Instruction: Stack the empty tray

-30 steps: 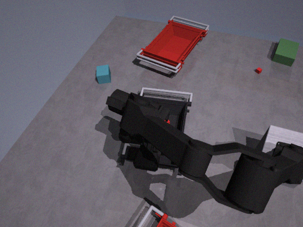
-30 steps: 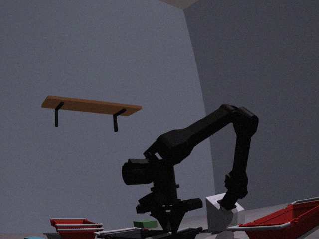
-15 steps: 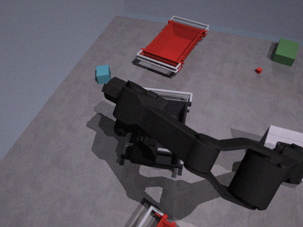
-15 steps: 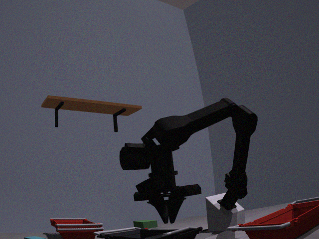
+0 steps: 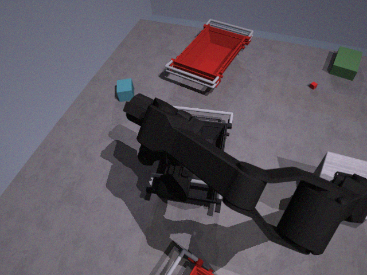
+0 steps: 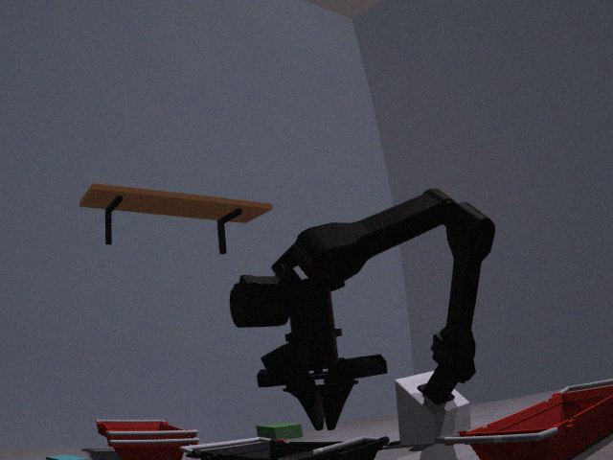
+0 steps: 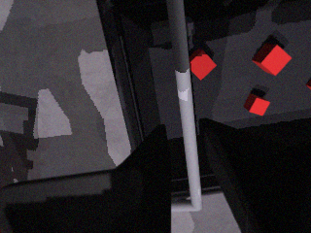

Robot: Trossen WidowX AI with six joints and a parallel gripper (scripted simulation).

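The red tray lies 28 cm to the left of my gripper tip, 18 cm behind it and 5 cm below it. From my gripper tip the other things lie so: teal cube 31 cm ahead, 29 cm to the right, 7 cm below; green cube 63 cm to the right, 39 cm behind, 7 cm below.
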